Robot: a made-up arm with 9 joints. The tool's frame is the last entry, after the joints.
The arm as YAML. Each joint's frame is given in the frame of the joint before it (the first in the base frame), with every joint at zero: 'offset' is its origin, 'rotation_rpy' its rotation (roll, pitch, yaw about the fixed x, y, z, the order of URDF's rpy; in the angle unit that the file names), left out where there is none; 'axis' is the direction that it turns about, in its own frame. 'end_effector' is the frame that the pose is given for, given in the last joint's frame.
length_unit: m
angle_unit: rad
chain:
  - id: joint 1
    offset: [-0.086, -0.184, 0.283]
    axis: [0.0, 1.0, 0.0]
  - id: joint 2
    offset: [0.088, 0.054, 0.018]
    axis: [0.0, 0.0, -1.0]
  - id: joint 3
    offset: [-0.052, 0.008, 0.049]
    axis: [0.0, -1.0, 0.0]
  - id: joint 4
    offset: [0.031, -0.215, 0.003]
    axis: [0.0, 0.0, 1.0]
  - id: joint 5
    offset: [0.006, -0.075, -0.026]
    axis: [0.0, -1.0, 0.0]
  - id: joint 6
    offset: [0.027, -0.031, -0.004]
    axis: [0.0, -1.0, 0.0]
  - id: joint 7
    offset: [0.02, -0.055, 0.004]
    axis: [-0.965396, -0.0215, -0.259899]
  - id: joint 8
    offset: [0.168, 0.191, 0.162]
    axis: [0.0, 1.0, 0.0]
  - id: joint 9
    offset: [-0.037, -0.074, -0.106]
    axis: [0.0, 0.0, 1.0]
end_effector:
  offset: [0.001, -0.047, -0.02]
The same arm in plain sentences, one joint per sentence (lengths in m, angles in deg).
The arm has nine revolute joints in a row. What follows holds with every joint at zero, and every direction is one of the base frame's. Joint 1 is mounted 0.0860 m along -x and 0.1840 m along -y and 0.2830 m along +z from the base frame's origin and turns about +y. Joint 2 is mounted 0.0880 m along +x and 0.0540 m along +y and 0.0180 m along +z from joint 1 and turns about -z. Joint 3 is mounted 0.0520 m along -x and 0.0080 m along +y and 0.0490 m along +z from joint 2 and turns about -y. Joint 4 is mounted 0.0310 m along +x and 0.2150 m along -y and 0.0030 m along +z from joint 3 and turns about +z. Joint 5 is mounted 0.0060 m along +x and 0.0750 m along -y and 0.0260 m along -z from joint 4 and turns about -y. Joint 6 is mounted 0.0270 m along +x and 0.0310 m along -y and 0.0040 m along -z from joint 5 and turns about -y. Joint 7 is mounted 0.0200 m along +x and 0.0550 m along -y and 0.0040 m along +z from joint 6 and turns about the direction (-0.965396, -0.0215, -0.259899). Joint 8 is mounted 0.1680 m along +x and 0.1910 m along +y and 0.1620 m along +z from joint 7 and turns about +y. Joint 9 is mounted 0.0370 m along -x and 0.0740 m along -y and 0.1060 m along -z from joint 8 and turns about +z. The tool frame, which is the frame that the pose is given for, is mounted 0.0010 m along +x and 0.0470 m along -y and 0.0200 m along -z from joint 9; its axes are parallel to the base frame's.
